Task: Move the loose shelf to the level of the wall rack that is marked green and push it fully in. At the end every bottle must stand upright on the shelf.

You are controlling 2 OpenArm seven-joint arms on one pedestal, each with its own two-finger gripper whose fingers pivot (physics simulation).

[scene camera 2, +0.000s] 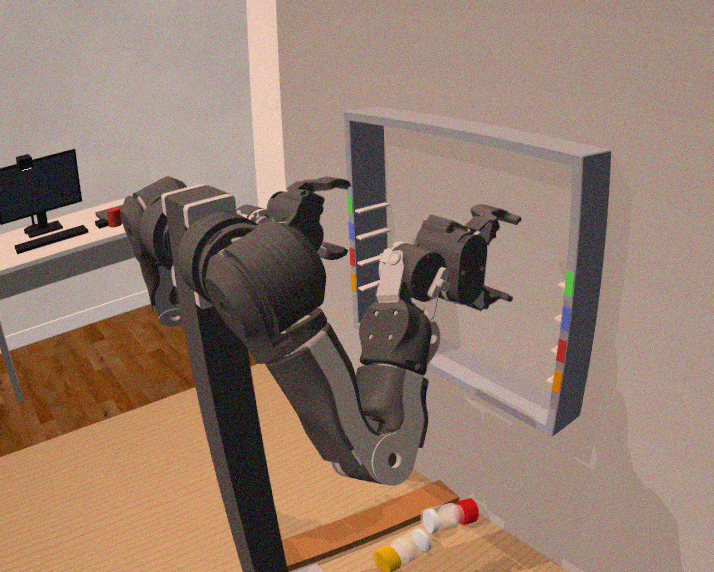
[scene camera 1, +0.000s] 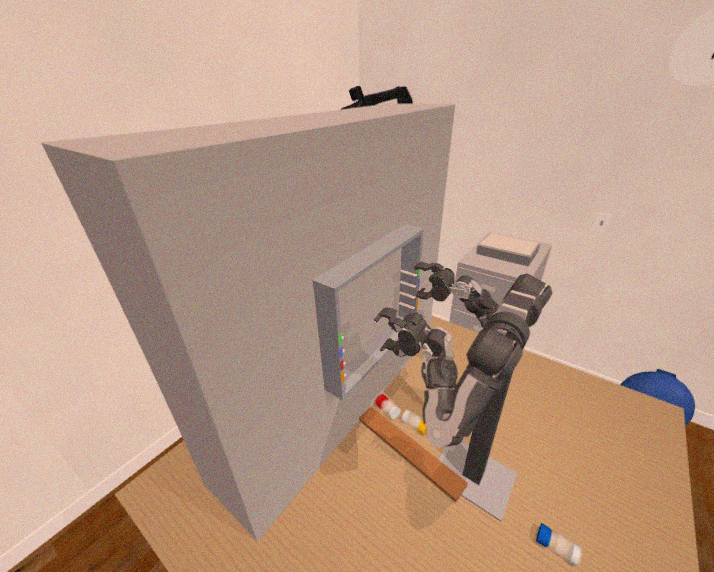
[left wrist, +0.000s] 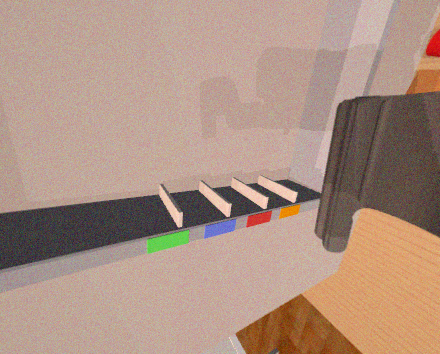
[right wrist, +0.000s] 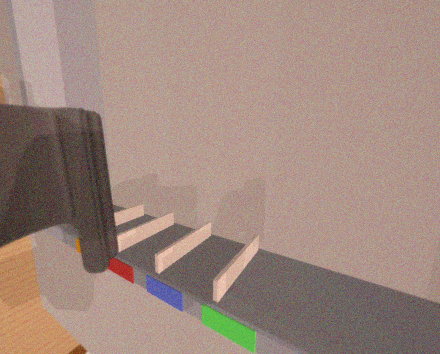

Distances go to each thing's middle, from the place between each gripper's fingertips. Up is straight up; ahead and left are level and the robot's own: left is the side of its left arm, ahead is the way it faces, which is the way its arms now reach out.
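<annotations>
My right gripper, from the wooden shelf (scene camera 1: 444, 478): 620 mm above it, 220 mm to the right of it, 120 mm past it. The wooden shelf, from my left hand: 610 mm below it, 90 mm to the right of it, 70 mm behind it.
</annotations>
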